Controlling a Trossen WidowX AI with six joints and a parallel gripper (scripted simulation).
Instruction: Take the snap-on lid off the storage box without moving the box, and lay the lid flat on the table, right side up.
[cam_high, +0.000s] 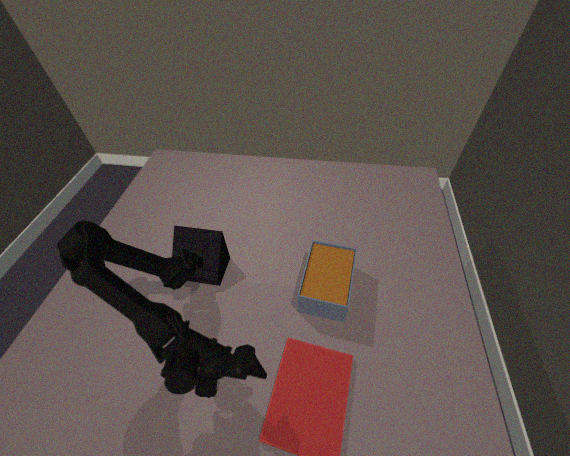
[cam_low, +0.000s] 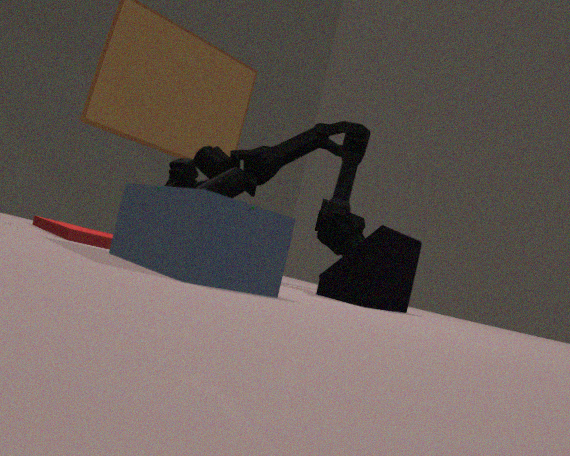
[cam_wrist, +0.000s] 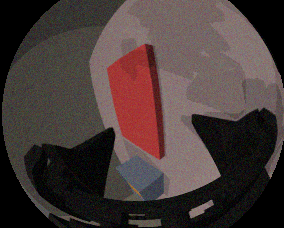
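Now: the red lid 130 mm ahead of my gripper tip, 10 mm to the right of it and 50 mm below it. Round my gripper tip: blue storage box: 170 mm ahead, 290 mm to the left, 20 mm below.
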